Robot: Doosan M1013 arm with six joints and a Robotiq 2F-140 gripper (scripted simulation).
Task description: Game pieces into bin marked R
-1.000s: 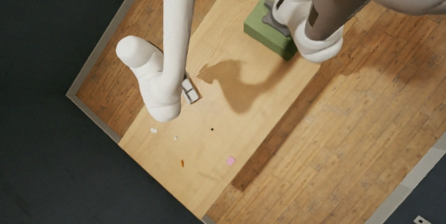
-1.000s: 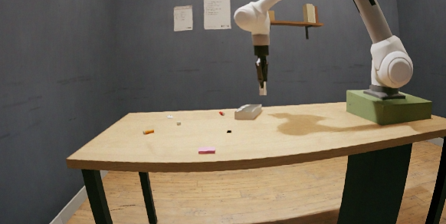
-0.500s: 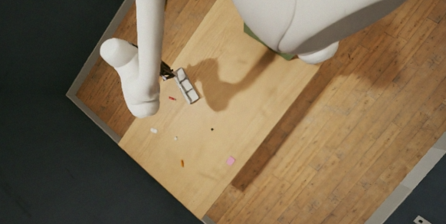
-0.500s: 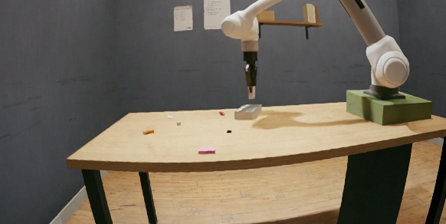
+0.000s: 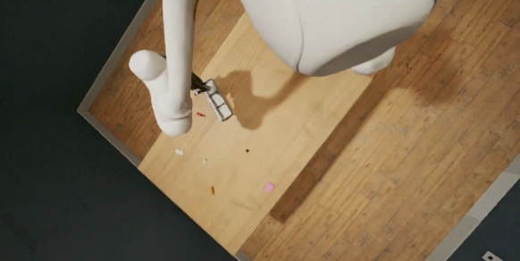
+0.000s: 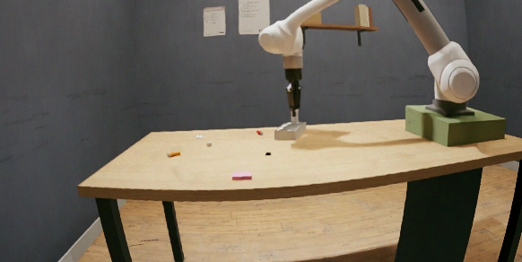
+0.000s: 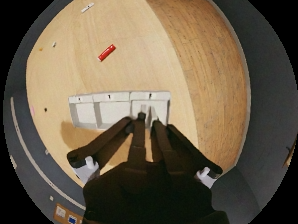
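My hand is 70 mm to the right of the grey bin, 50 mm above it and 30 mm short of it. From my hand the other things lie so: red piece: 160 mm ahead, 60 mm below, 40 mm to the left; then white cube: 370 mm ahead, 220 mm to the left, 60 mm below; then black piece: 400 mm to the left, 170 mm ahead, 60 mm below.
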